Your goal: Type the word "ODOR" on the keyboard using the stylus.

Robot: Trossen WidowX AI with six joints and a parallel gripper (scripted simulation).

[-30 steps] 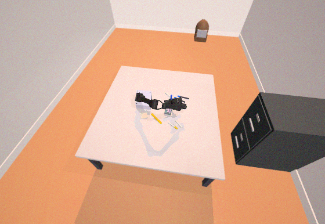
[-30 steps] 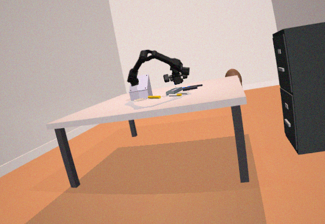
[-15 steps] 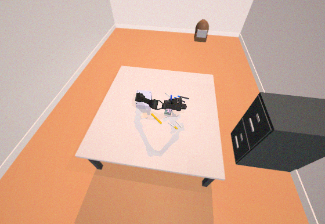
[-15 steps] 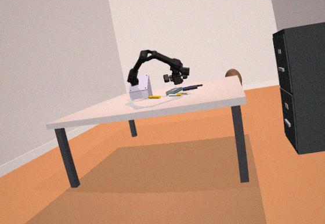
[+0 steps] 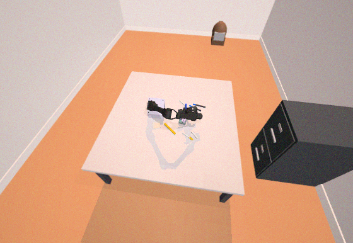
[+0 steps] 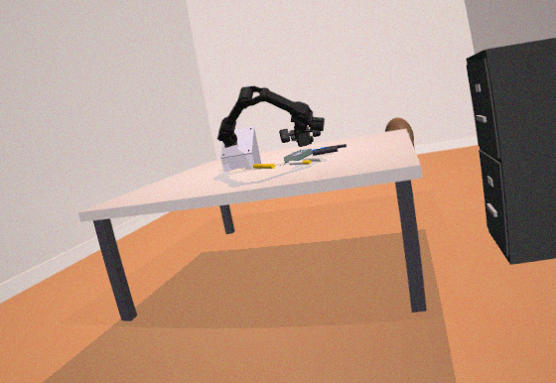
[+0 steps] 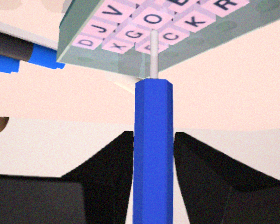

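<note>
My gripper tip is 12 cm short of the black marker, 7 cm above it and 5 cm to the left of it. The rest, counted from my gripper tip: notepad 29 cm behind, 16 cm to the right, 7 cm below; blue stylus 1 cm below; yellow pencil 20 cm to the right, 15 cm behind, 7 cm below.
</note>
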